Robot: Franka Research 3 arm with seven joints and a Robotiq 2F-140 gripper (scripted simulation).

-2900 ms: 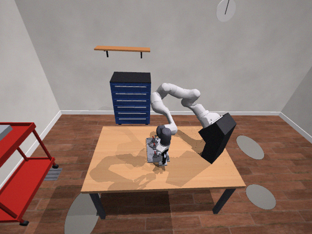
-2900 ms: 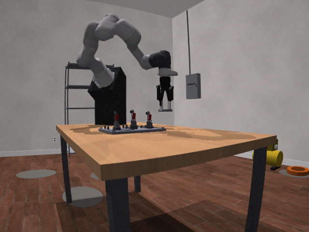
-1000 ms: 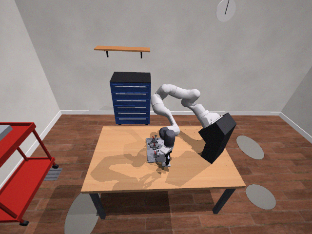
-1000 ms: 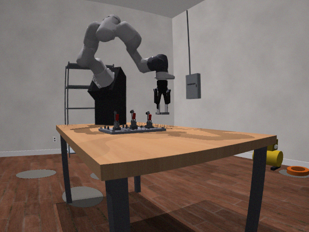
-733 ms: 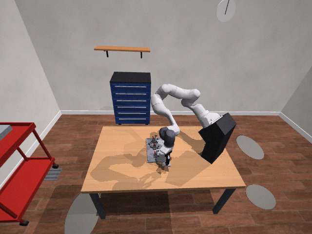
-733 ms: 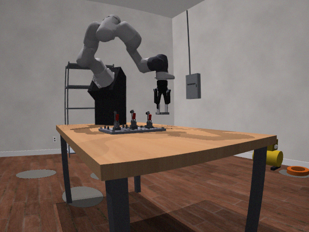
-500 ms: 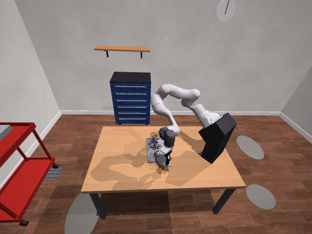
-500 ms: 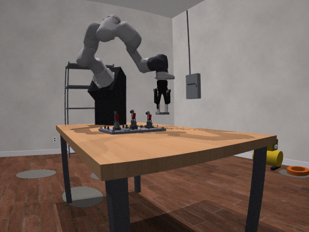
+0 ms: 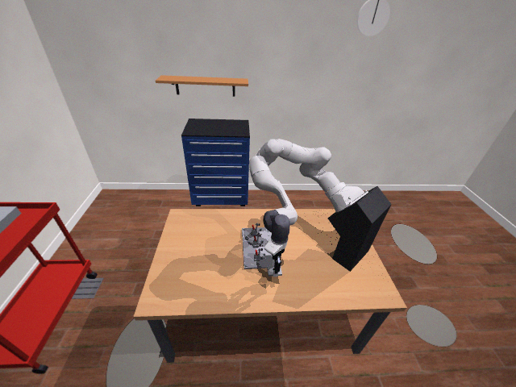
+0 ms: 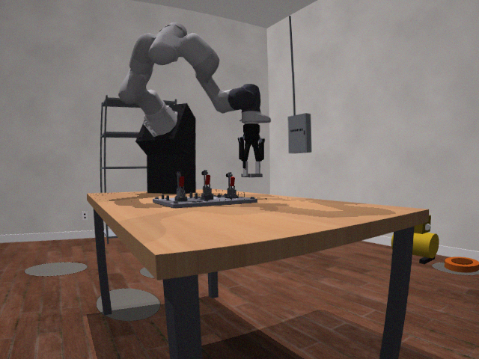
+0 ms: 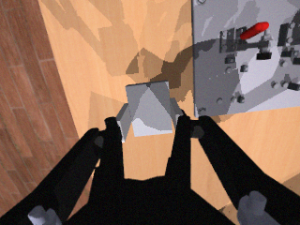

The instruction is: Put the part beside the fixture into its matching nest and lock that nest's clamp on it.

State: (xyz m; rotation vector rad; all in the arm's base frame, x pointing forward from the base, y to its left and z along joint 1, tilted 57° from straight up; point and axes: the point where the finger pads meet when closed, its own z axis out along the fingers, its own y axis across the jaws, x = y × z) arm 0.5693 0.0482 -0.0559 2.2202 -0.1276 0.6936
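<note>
The grey block part is 30 mm below my hand. Also, from my hand: grey fixture plate: 270 mm to the right, 120 mm below, 40 mm behind.
</note>
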